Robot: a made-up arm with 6 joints.
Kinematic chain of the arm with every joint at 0, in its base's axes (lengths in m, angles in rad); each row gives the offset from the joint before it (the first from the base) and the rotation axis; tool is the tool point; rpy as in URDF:
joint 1: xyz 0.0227 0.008 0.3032 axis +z
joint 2: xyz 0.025 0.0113 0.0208 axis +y
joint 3: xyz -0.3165 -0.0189 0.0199 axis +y
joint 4: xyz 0.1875 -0.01 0.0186 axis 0.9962 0 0.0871
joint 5: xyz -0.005 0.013 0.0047 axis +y
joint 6: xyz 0.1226 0.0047 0.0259 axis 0.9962 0 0.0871
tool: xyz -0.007 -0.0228 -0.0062 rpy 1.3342 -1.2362 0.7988
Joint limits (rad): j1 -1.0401..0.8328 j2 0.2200..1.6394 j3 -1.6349..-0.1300 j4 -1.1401..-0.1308 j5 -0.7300..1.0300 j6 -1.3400..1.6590
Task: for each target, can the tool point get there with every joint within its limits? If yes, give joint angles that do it. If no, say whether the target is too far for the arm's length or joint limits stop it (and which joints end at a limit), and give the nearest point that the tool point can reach.
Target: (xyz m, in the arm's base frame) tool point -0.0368 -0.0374 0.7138
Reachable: yes | joints -0.2396 0.5285 -1.4222 -1.0414 0.4836 1.2706
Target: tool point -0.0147 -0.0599 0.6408
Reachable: yes | joints 0.5351 0.3703 -1.3483 -0.3203 0.8652 0.8101
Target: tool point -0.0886 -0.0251 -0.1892
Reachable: no: joint limits stop it (at a limit: joint 2, joint 3, joint 5, joint 6) | nearest point -0.0238 -0.0058 0.3123 | short by 0.506 m
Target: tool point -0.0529 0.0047 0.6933
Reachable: yes | joints -0.8487 0.4872 -1.3479 -0.8093 0.5640 0.6791
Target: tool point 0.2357 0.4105 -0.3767
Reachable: no: too far | nearest point 0.1351 0.1385 0.3521 | short by 0.784 m
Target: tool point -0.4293 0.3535 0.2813
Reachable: no: joint limits stop it (at a limit: joint 2, joint 3, joint 4, joint 5, joint 6) | nearest point -0.2733 0.2343 0.6664 | short by 0.432 m
